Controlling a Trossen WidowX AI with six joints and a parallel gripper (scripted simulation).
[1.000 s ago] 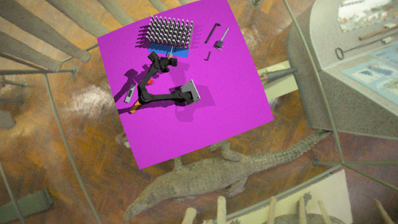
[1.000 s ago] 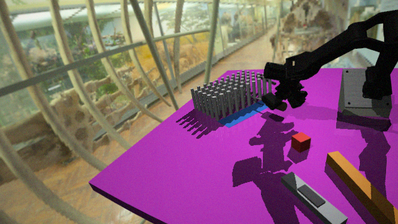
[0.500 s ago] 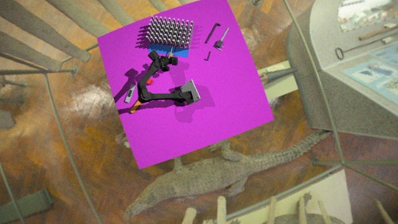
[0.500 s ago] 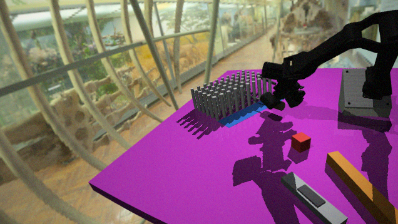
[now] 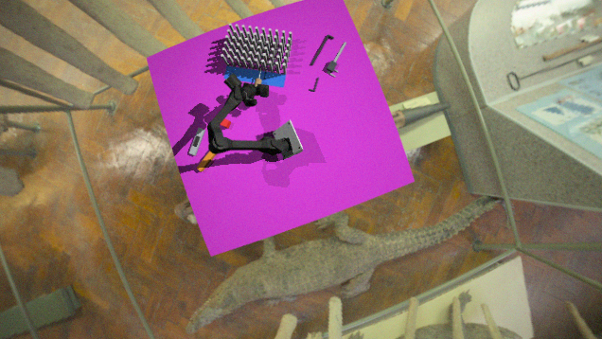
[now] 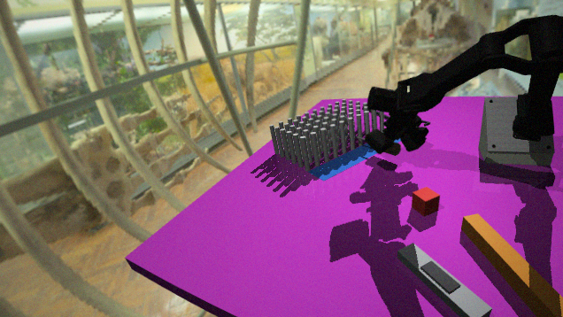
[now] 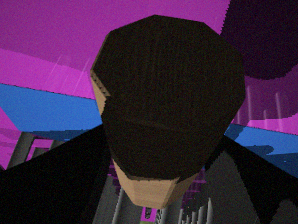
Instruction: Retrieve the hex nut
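Right now my gripper tip is 80 mm short of the blue taped strip and 30 mm above it. From my gripper tip the other things lie so: red cube 140 mm behind, 230 mm to the left, 10 mm below; then small hook 90 mm behind, 310 mm to the right, 30 mm below; then brown-handled tool 90 mm ahead, 50 mm to the right.
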